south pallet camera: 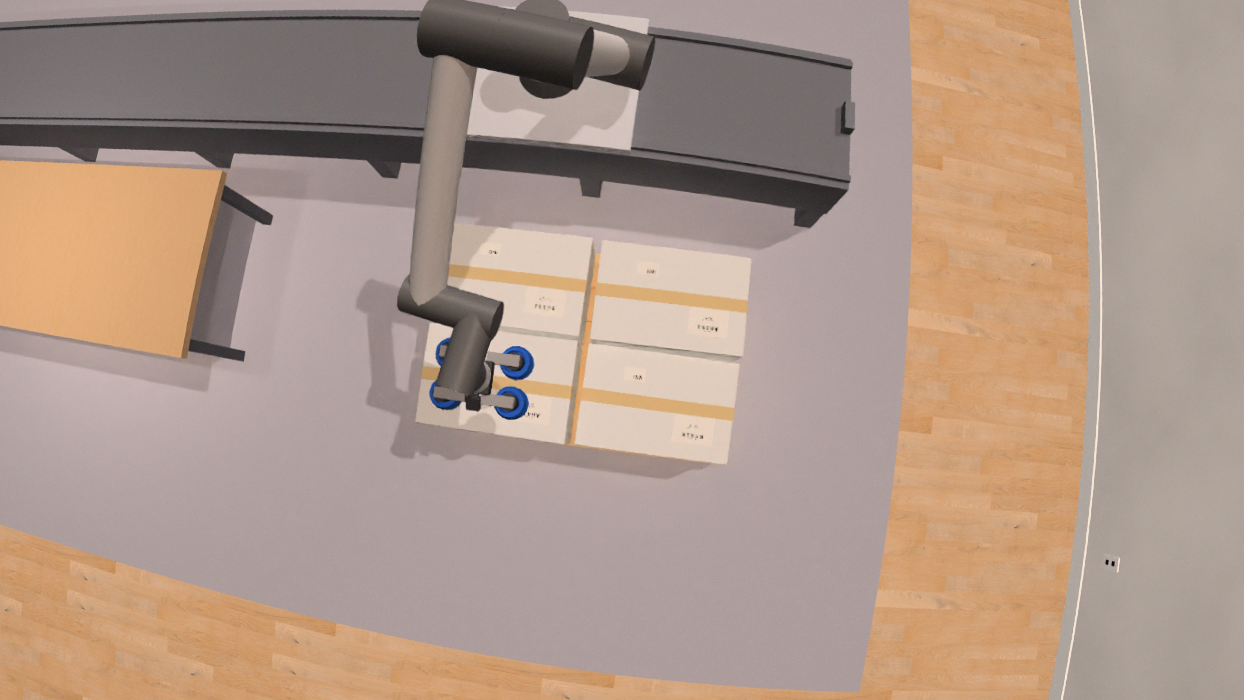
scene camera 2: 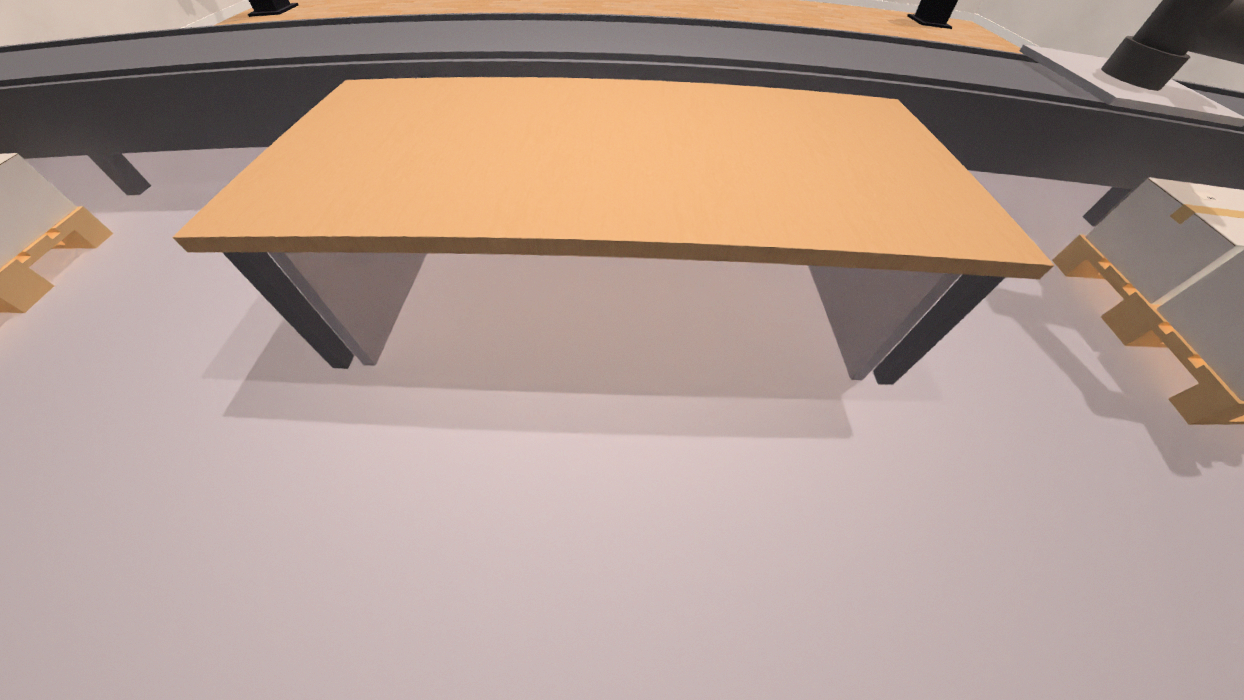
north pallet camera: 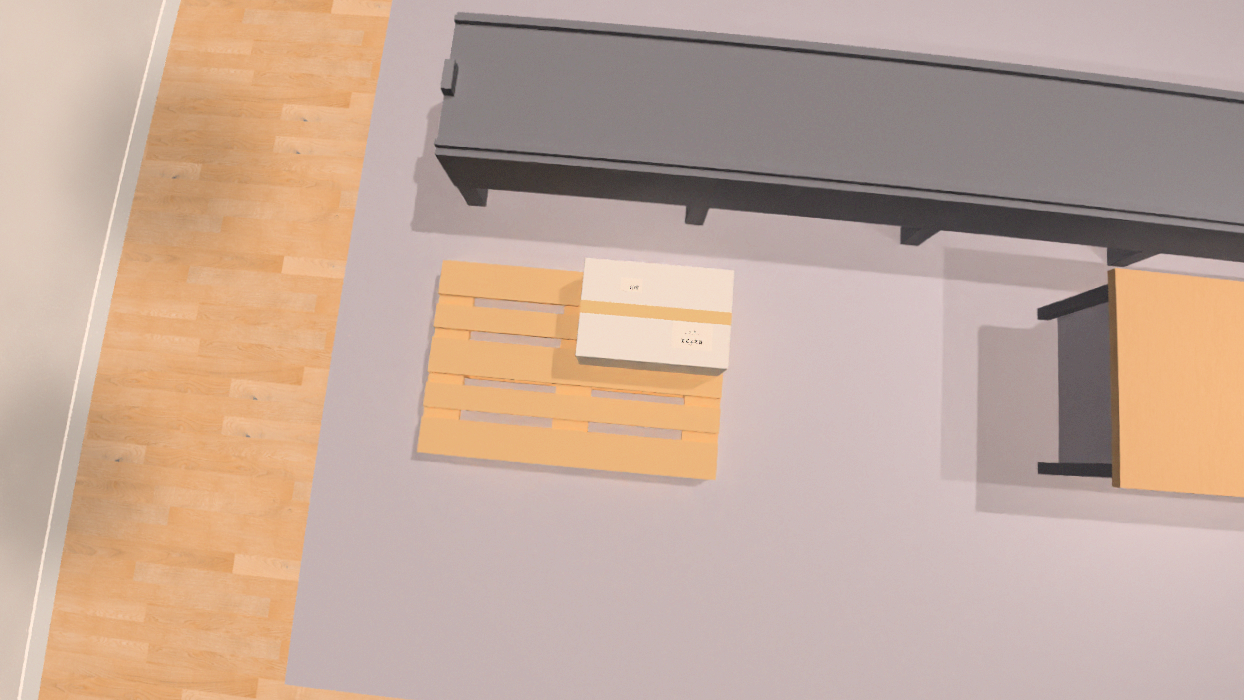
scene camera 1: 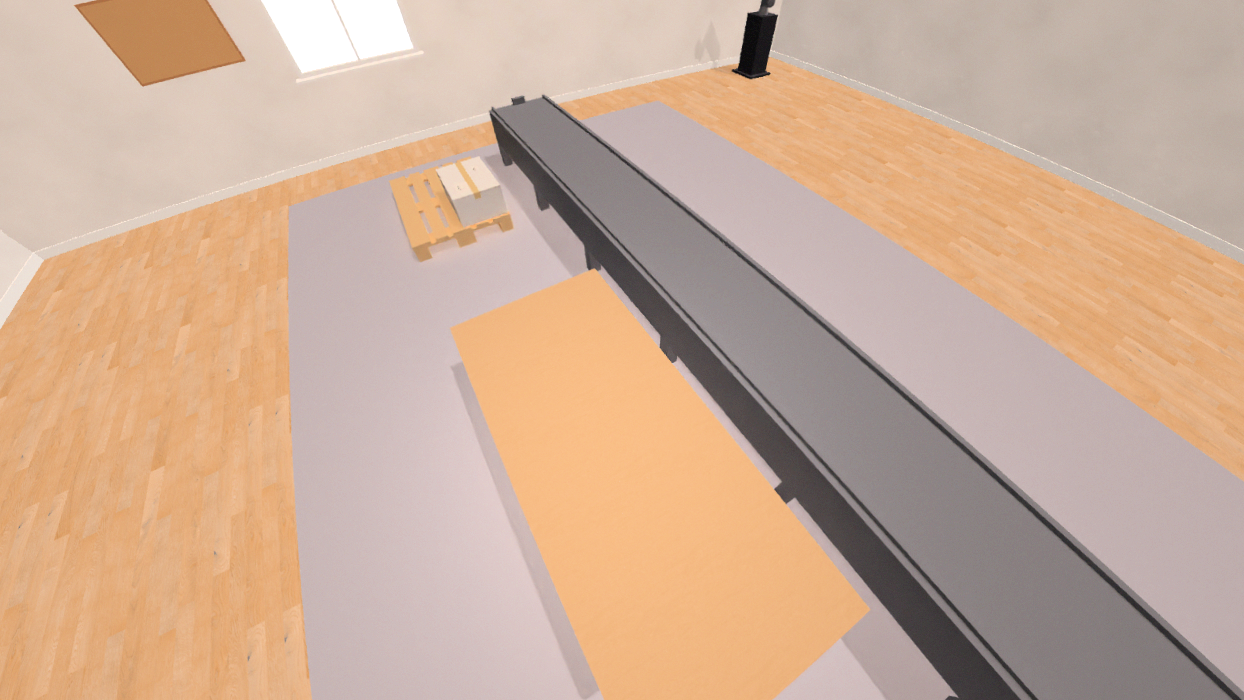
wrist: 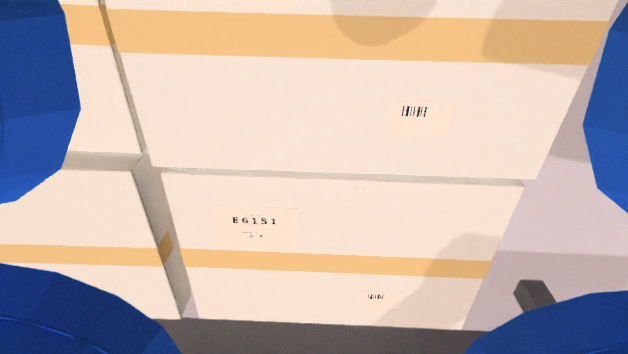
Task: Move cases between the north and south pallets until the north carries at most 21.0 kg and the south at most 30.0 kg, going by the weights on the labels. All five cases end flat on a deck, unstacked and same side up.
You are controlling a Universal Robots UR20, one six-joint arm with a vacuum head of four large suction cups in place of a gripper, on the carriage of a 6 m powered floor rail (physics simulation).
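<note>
My suction head is open, holding nothing, and hovers above the front-left case on the south pallet. Behind it lies case E6151; its weight is too small to read. A back-right case and a front-right case lie beside them. All four lie flat, labels up. The north pallet bears one flat white case at its back right, label up but unreadable.
A wooden table stands between the pallets. The dark rail runs behind them. The arm's pale carriage stands behind the south pallet.
</note>
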